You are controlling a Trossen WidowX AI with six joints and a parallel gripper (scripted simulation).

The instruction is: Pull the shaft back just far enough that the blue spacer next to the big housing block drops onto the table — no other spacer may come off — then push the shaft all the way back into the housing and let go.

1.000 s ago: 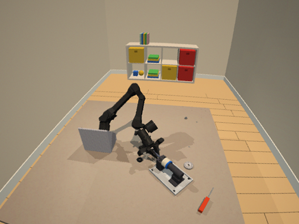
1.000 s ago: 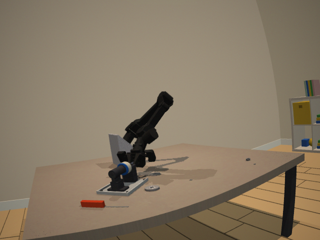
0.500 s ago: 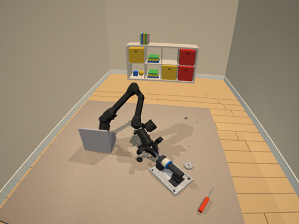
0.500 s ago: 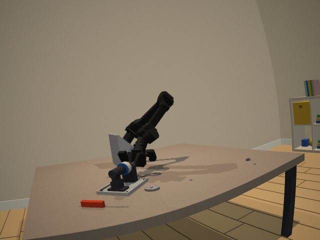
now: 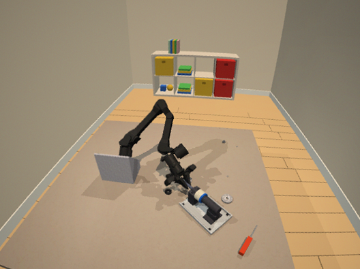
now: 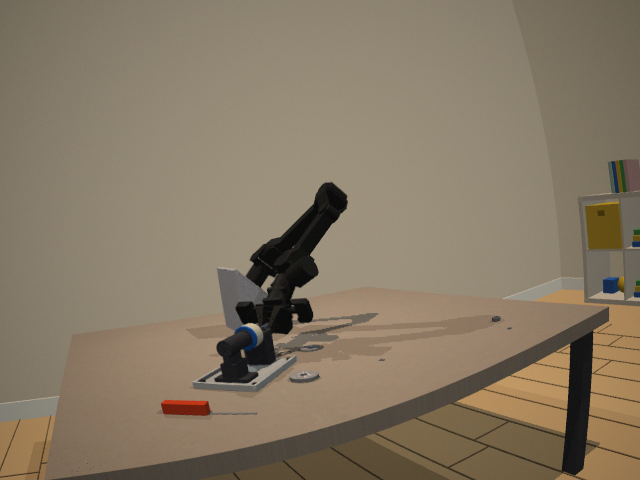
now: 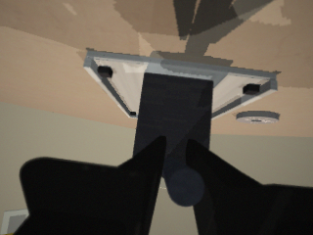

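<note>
The thin dark shaft is 3 cm to the right of my gripper tip, 3 cm ahead of it and 2 cm above it. Round my gripper tip: small black ring 11 cm behind, 6 cm below, 2 cm to the left; blue spacer 7 cm to the right, 7 cm ahead, 2 cm above.
</note>
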